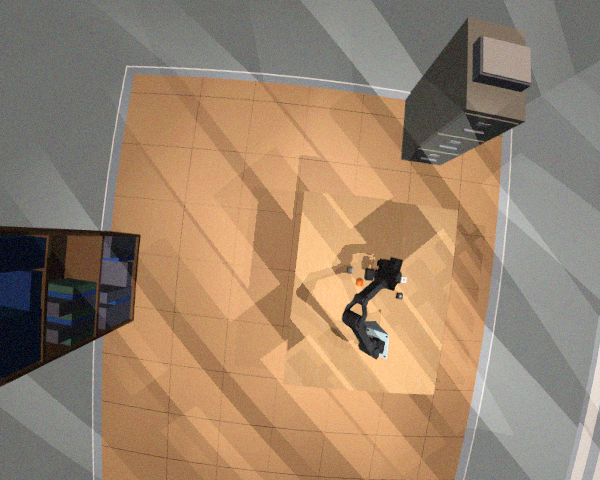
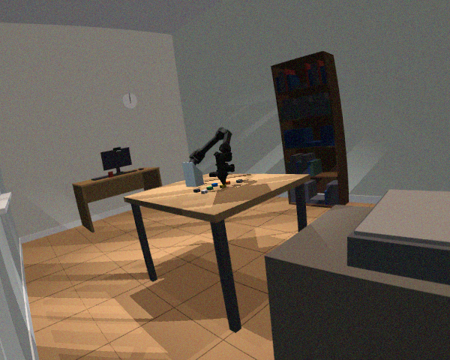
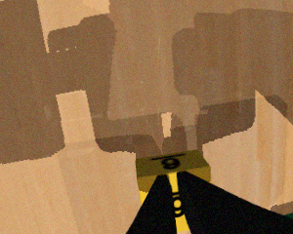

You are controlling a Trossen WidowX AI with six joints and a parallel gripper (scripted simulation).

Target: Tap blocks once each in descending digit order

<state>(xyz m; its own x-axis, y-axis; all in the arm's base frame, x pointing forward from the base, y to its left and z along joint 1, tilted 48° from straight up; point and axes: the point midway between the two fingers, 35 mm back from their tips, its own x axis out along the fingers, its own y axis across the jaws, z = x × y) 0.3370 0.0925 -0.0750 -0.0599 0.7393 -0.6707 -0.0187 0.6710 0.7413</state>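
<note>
My gripper tip is now 1 cm past the yellow block and 1 cm above it. From my gripper tip the other things lie so: orange block: 6 cm behind, 9 cm to the left, 1 cm below; blue block: 12 cm behind, 2 cm to the left, 1 cm below; green block: 6 cm behind, 7 cm to the right, 1 cm below.
</note>
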